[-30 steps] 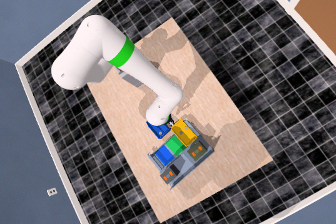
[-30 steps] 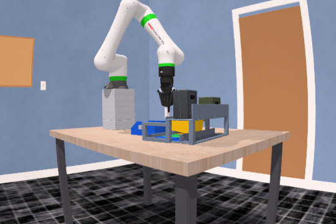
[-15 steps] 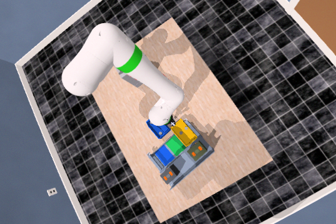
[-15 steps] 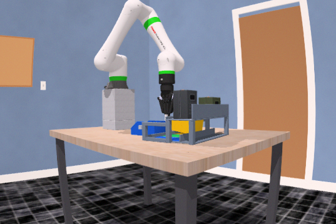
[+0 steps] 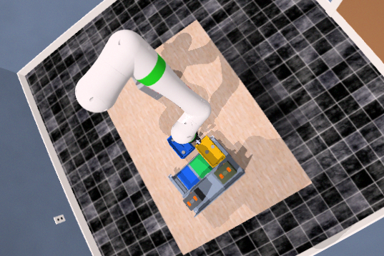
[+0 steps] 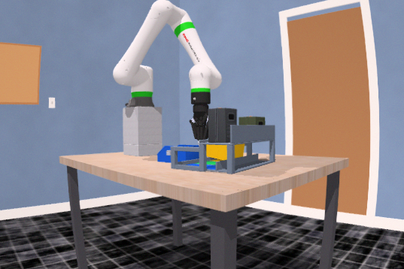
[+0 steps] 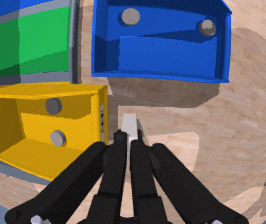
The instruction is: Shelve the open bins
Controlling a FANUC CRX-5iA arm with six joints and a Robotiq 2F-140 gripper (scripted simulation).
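The yellow bin lies 11 cm ahead of my hand, 3 cm to the left of it and 1 cm below it. The rest, counted from my hand: dark box: 32 cm ahead, 16 cm to the right, 10 cm above; then blue bin: 2 cm behind, 12 cm to the right, 2 cm below.
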